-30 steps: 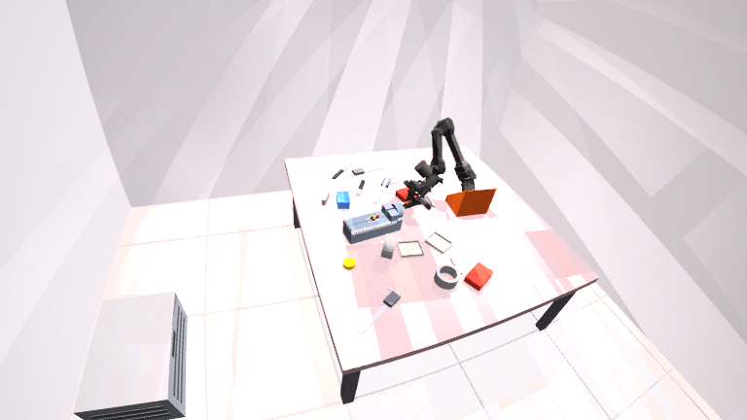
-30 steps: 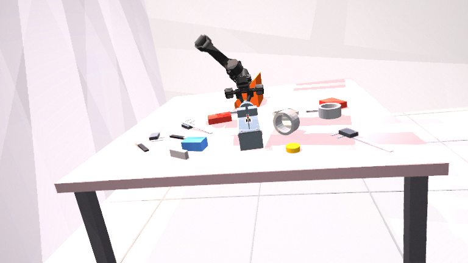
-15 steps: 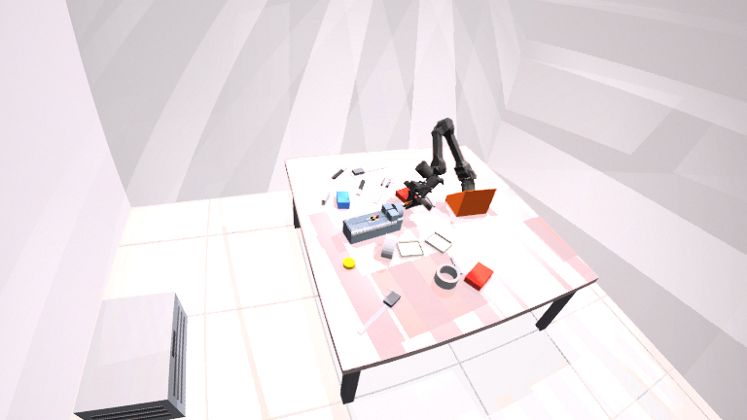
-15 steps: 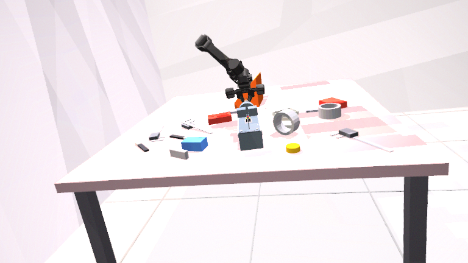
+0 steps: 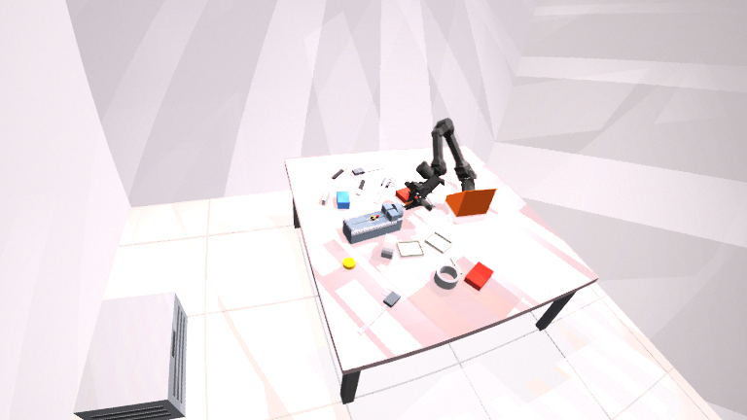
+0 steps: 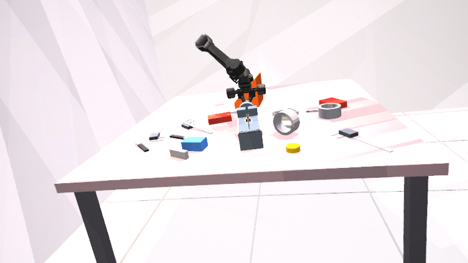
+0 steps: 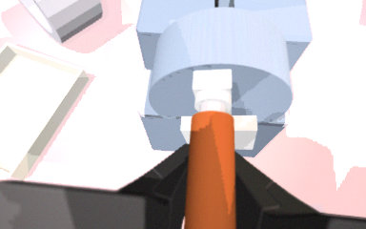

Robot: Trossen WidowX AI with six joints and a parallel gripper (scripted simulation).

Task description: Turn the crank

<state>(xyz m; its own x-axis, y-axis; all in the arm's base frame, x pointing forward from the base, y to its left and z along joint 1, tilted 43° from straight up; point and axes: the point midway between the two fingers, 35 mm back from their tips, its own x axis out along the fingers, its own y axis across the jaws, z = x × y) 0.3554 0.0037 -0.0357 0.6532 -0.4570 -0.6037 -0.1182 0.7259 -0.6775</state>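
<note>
Right now the red pointer is 140 mm ahead of my gripper tip, 20 mm to the left of it and 10 mm below it. Round my gripper tip: orange handle 30 mm above, 20 mm behind; then yellow disc 320 mm ahead, 190 mm to the left, 80 mm below; then blue block 240 mm ahead, 210 mm to the right, 70 mm below.
</note>
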